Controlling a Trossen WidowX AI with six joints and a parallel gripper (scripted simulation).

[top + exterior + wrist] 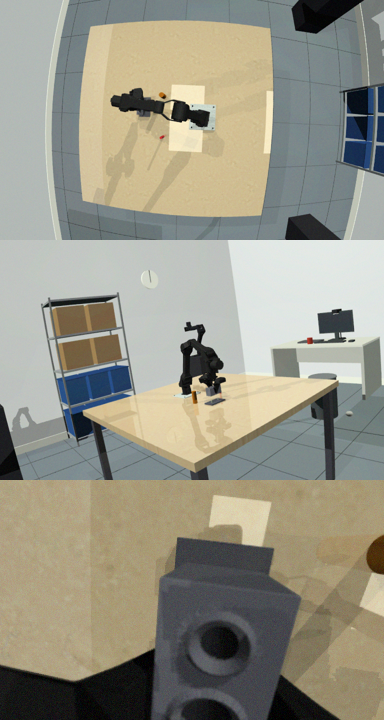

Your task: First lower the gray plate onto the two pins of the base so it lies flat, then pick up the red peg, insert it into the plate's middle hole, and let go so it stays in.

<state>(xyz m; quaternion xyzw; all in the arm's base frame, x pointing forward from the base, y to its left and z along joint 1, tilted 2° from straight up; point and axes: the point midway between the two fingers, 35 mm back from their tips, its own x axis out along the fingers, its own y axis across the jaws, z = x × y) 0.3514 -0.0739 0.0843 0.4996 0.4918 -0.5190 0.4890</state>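
The gray plate lies 30 mm above my gripper tip. Also, from my gripper tip: red peg (110 mm behind, 180 mm to the left, 20 mm below); orange cylinder (120 mm behind, 60 mm to the right, 20 mm below); dark gray base (50 mm below).
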